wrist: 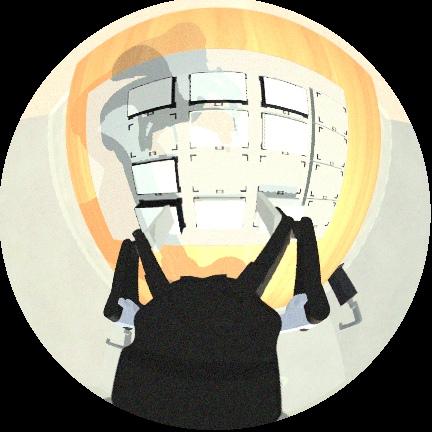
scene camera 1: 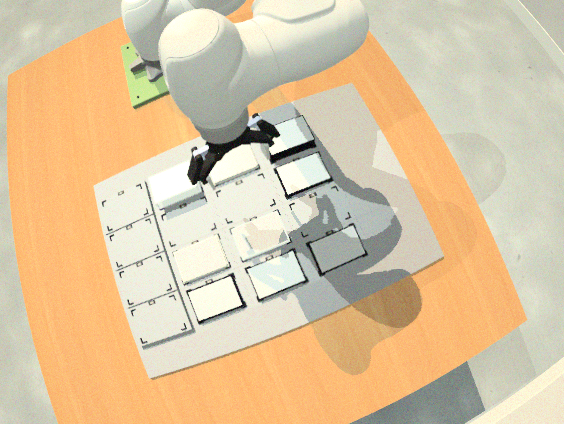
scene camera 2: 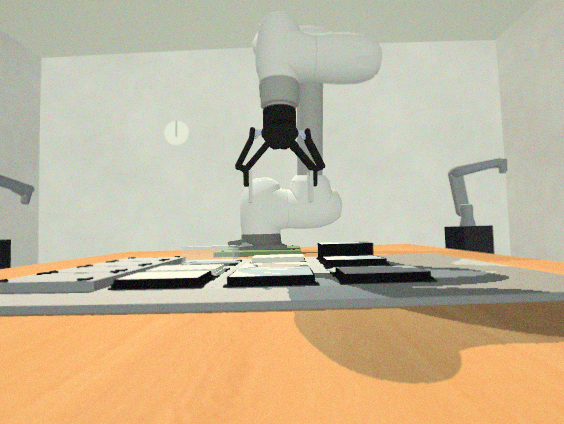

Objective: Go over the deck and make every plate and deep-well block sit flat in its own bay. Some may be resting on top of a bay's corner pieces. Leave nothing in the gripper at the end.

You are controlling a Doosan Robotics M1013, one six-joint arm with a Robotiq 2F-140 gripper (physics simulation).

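Frame: origin at the arm's base, x ahead, y left, z up, level; millimetres.
Seen in the pictures: gripper, fingertip midpoint: (wrist: 212,207) (scene camera 1: 238,168) (scene camera 2: 281,202); arm's base, origin of the base link: (scene camera 2: 261,248).
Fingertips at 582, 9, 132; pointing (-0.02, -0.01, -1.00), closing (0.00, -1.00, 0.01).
Note:
Offsets run from my fingertips to a thing's top centre, as dx, dy, dz. "spot": to the spot under its first point. Level surfaces: height alone.
My gripper (scene camera 1: 236,161) (scene camera 2: 281,194) (wrist: 212,207) is open and empty, above the back row of the deck {dz -140} (scene camera 1: 400,250) (wrist: 107,200). Below it is a white plate {-86, +1, -126} (scene camera 1: 235,166) (wrist: 220,213) in the back row's middle. A thick white block {-108, -163, -95} (scene camera 1: 175,186) stands to its left in scene camera 1, and a tall black-sided block {-62, +163, -98} (scene camera 1: 294,136) (scene camera 2: 345,249) to its right. A black-edged plate {+44, +147, -126} (scene camera 1: 303,172) (wrist: 156,176) is before that block. Nearer the front are two pale plates {+101, -193, -126} (scene camera 1: 201,259) {+126, -31, -126} (scene camera 1: 261,236) and three black-edged plates {+207, -209, -126} (scene camera 1: 216,299) {+231, -47, -126} (scene camera 1: 276,275) {+256, +116, -126} (scene camera 1: 338,249). Whether any rests on corner pieces, I cannot tell.
A raised strip {spot: +182, -362, -126} (scene camera 1: 160,317) of four bays with corner pieces runs along the deck's left side in scene camera 1. The arm's green base plate (scene camera 1: 145,97) is behind the deck on the wooden table {dz -150} (scene camera 1: 65,200). The arm's shadow crosses the right bays.

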